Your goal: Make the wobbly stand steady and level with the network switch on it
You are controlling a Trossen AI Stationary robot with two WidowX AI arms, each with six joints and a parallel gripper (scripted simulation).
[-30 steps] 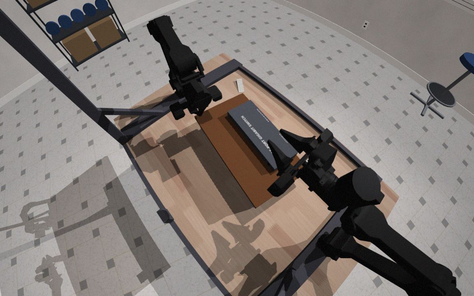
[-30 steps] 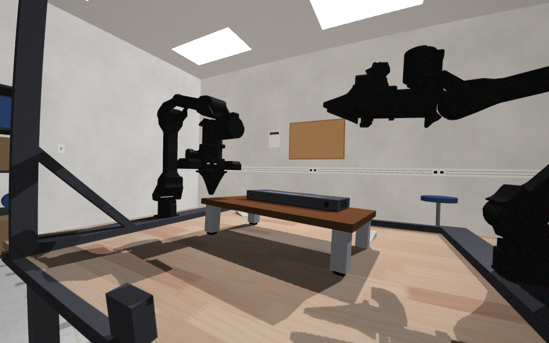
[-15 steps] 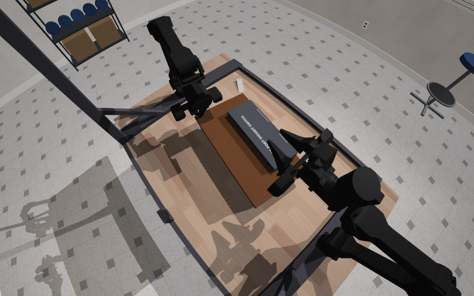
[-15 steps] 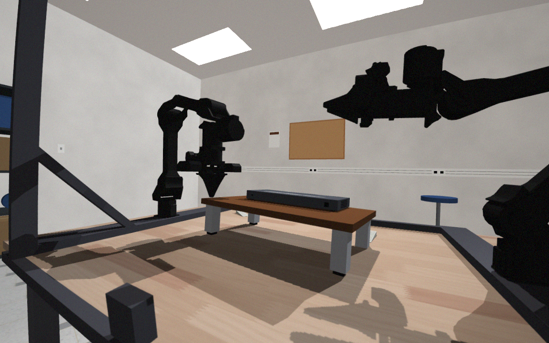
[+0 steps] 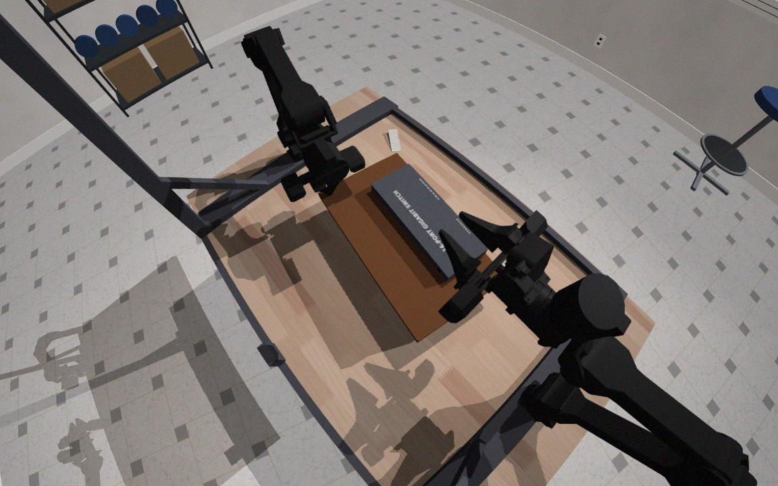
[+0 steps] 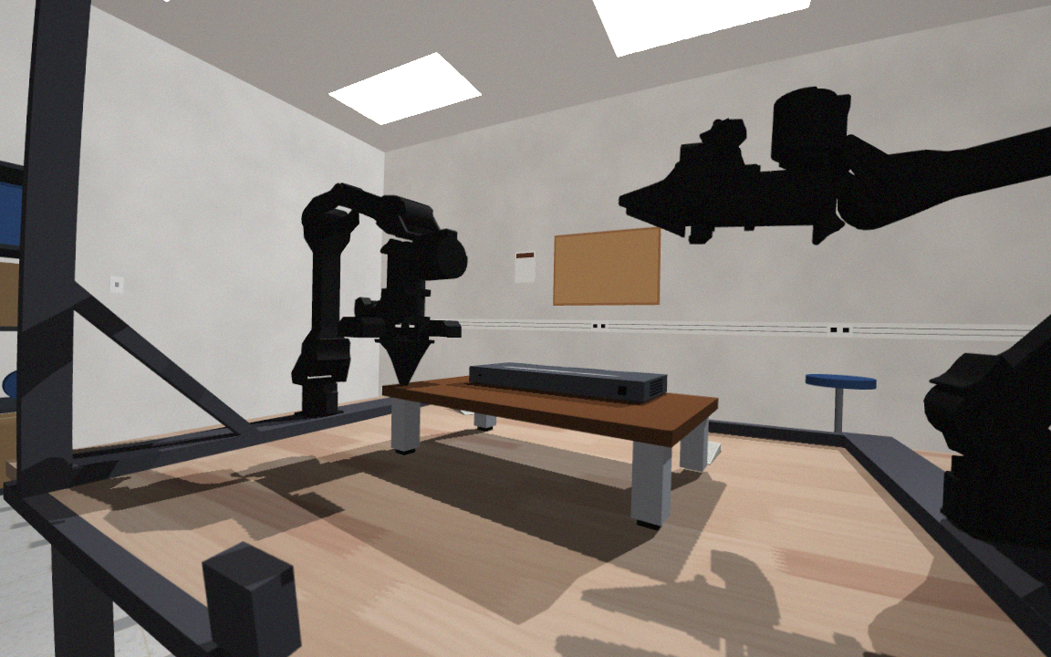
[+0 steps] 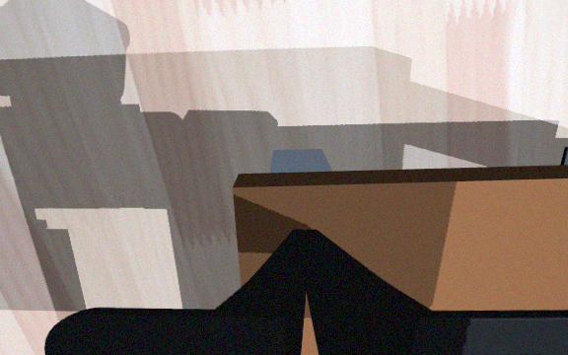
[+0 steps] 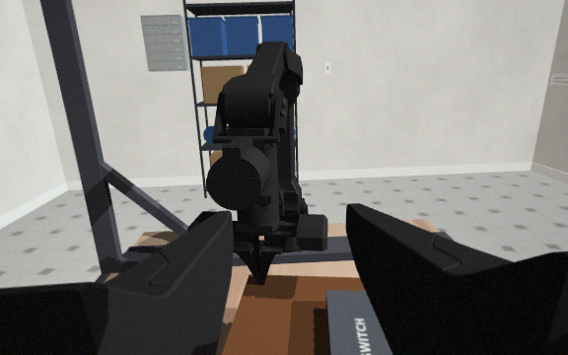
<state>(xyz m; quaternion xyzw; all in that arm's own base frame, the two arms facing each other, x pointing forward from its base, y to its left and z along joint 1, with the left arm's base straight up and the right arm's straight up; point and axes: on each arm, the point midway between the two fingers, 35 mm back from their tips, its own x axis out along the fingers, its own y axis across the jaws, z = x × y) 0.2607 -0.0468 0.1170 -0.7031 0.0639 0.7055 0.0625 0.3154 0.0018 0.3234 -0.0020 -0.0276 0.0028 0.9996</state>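
Observation:
Now: right hand 9 cm short of the dark grey network switch, 15 cm to the right of it and 23 cm above it. Also, from my right hand: dark frame rail (37 cm ahead, 15 cm to the left, 33 cm below); then brown stand (4 cm ahead, 15 cm to the left, 29 cm below).

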